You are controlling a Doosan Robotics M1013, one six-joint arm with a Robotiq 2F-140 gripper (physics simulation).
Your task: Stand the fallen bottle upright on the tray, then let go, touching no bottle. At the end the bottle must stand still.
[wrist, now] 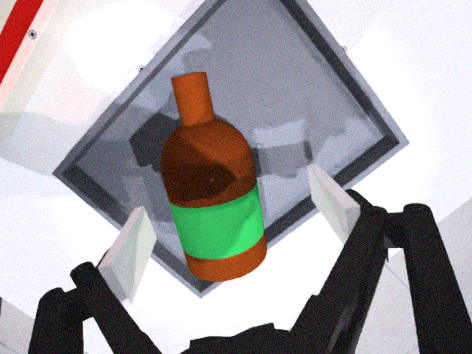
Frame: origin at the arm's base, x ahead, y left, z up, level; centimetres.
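Where they show: gripper, fingertip midpoint: (228,203).
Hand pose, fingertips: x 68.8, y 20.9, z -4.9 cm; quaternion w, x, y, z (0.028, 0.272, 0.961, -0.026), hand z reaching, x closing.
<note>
After its pixels a point has its place.
A brown bottle (212,185) @[x 67.9, y 18.6, z -2.9 cm] with a green label lies on its side in the grey tray (377,107) @[x 55.4, y 24.4, z -8.1 cm]. Its neck points to the upper left of the wrist view and its base lies near the tray's lower corner. My gripper (228,203) @[x 68.8, y 20.9, z -4.9 cm] is open, with one pale fingertip to the left of the bottle and the other to the right, with a gap on each side. Nothing is between the fingers that they touch. How high the fingertips are above the bottle I cannot tell exactly.
The tray has a low raised rim and stands on a white surface (30,215) @[x 87.4, y 8.4, z -10.7 cm]. A red stripe (16,31) @[x 70.8, y 0.7, z -7.0 cm] crosses the upper left corner. Shadows of the gripper fall over the bottle and tray. Pale floor tiles show at the lower right.
</note>
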